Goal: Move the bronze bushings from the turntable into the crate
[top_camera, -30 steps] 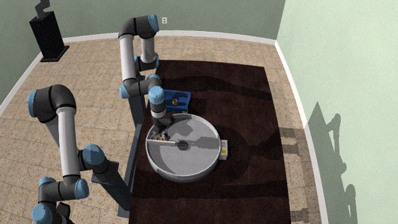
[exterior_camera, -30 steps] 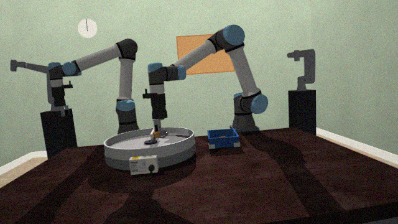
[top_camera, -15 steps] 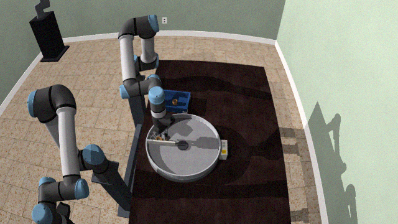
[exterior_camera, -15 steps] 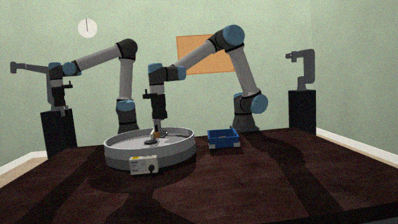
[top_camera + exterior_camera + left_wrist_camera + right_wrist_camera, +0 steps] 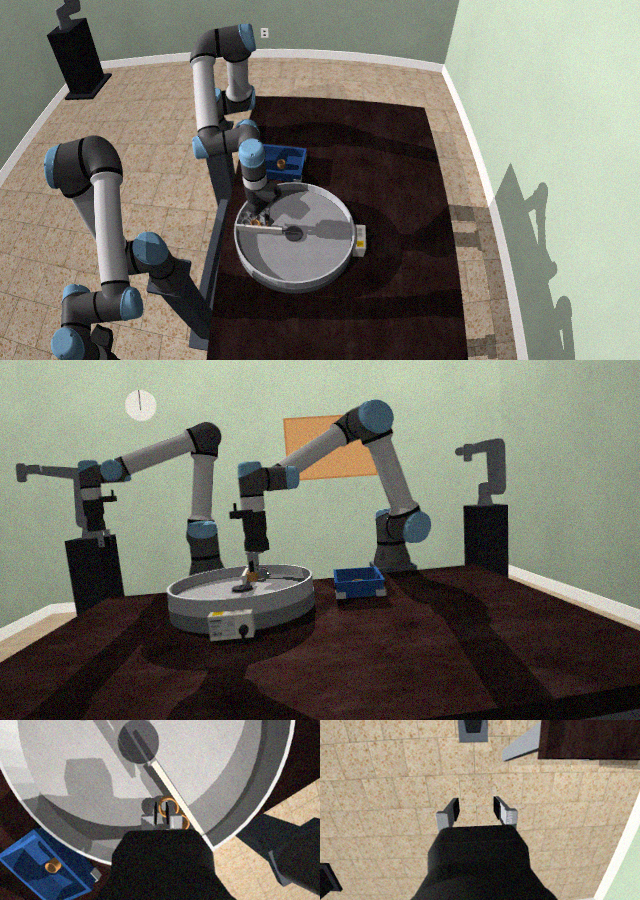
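My left gripper is now 10 mm short of the blue crate, 330 mm to the right of it and 80 mm above it.
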